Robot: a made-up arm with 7 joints. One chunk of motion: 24 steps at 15 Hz.
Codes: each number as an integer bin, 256 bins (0 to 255) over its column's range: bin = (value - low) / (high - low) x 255, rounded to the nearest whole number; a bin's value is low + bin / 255 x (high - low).
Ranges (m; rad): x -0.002..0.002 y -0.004..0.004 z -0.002..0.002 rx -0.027..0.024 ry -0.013..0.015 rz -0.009..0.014
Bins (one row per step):
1: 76 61 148 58 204 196
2: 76 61 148 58 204 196
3: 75 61 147 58 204 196
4: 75 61 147 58 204 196
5: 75 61 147 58 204 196
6: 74 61 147 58 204 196
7: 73 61 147 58 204 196
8: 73 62 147 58 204 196
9: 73 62 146 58 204 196
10: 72 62 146 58 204 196
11: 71 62 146 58 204 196
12: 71 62 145 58 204 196
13: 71 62 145 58 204 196
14: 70 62 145 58 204 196
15: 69 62 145 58 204 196
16: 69 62 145 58 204 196
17: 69 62 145 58 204 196
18: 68 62 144 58 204 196
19: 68 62 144 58 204 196
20: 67 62 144 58 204 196
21: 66 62 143 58 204 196
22: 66 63 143 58 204 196
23: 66 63 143 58 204 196
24: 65 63 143 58 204 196
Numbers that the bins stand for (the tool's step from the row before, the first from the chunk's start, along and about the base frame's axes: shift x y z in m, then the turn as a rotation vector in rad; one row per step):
1: -0.00081 -0.00209 0.00032 -0.01540 0.00940 0.00868
2: -0.00081 -0.00209 0.00032 -0.01540 0.00940 0.00868
3: -0.00082 -0.00209 0.00031 -0.01540 0.00940 0.00868
4: -0.00082 -0.00209 0.00031 -0.01540 0.00940 0.00868
5: -0.00082 -0.00209 0.00031 -0.01540 0.00940 0.00868
6: -0.00084 -0.00209 0.00031 -0.01540 0.00940 0.00868
7: -0.00085 -0.00209 0.00031 -0.01540 0.00940 0.00868
8: -0.00085 -0.00205 0.00031 -0.01540 0.00940 0.00868
9: -0.00085 -0.00205 0.00029 -0.01540 0.00940 0.00868
10: -0.00087 -0.00205 0.00029 -0.01540 0.00940 0.00868
11: -0.00089 -0.00205 0.00029 -0.01540 0.00940 0.00868
12: -0.00089 -0.00205 0.00027 -0.01540 0.00940 0.00868
13: -0.00089 -0.00205 0.00027 -0.01540 0.00940 0.00868
14: -0.00090 -0.00205 0.00027 -0.01540 0.00940 0.00868
15: -0.00092 -0.00205 0.00027 -0.01540 0.00940 0.00868
16: -0.00092 -0.00205 0.00027 -0.01540 0.00940 0.00868
17: -0.00092 -0.00205 0.00027 -0.01540 0.00940 0.00868
18: -0.00093 -0.00205 0.00026 -0.01540 0.00940 0.00868
19: -0.00093 -0.00205 0.00026 -0.01540 0.00940 0.00868
20: -0.00095 -0.00205 0.00026 -0.01540 0.00940 0.00868
21: -0.00096 -0.00205 0.00024 -0.01540 0.00940 0.00868
22: -0.00096 -0.00202 0.00024 -0.01540 0.00940 0.00868
23: -0.00096 -0.00202 0.00024 -0.01540 0.00940 0.00868
24: -0.00098 -0.00202 0.00024 -0.01540 0.00940 0.00868

